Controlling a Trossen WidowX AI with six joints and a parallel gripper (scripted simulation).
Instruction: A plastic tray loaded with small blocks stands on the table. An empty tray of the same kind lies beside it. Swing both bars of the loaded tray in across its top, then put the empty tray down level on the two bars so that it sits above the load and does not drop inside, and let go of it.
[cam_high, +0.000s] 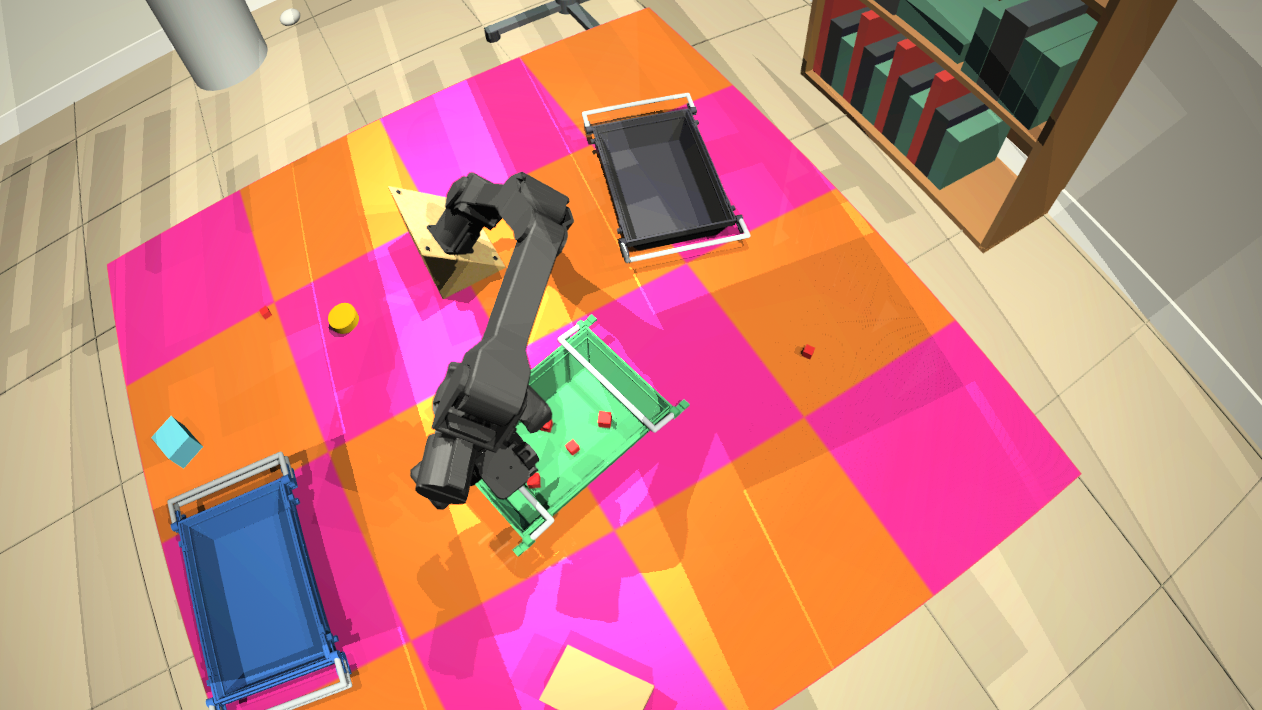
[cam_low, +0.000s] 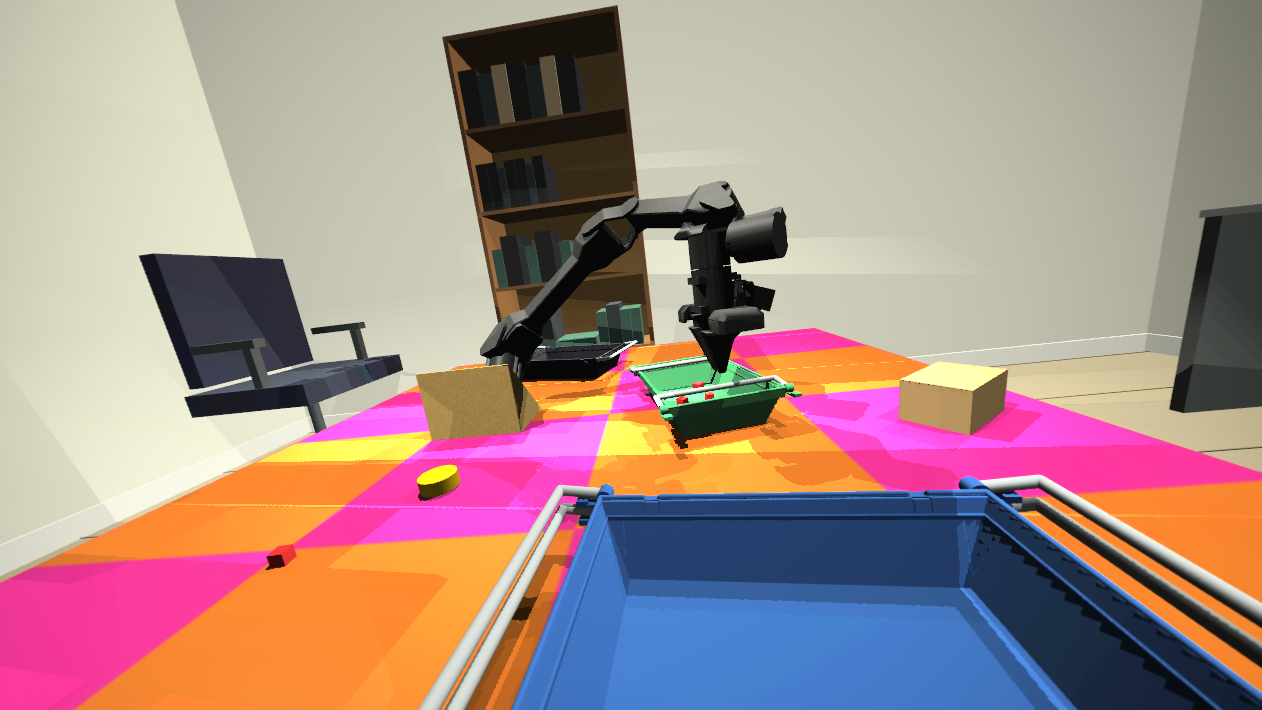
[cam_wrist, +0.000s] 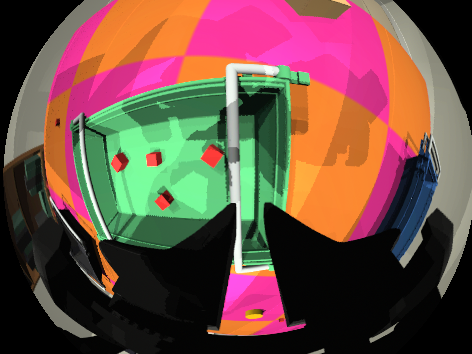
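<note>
The black tray lies 29 cm behind my gripper tip, 51 cm to the left of it and 5 cm below it. Also, from my gripper tip: cyan cube 39 cm behind, 42 cm to the right, 7 cm below; then yellow disc 42 cm behind, 7 cm to the right, 8 cm below; then cardboard box 31 cm ahead, 7 cm to the right, 6 cm below.
</note>
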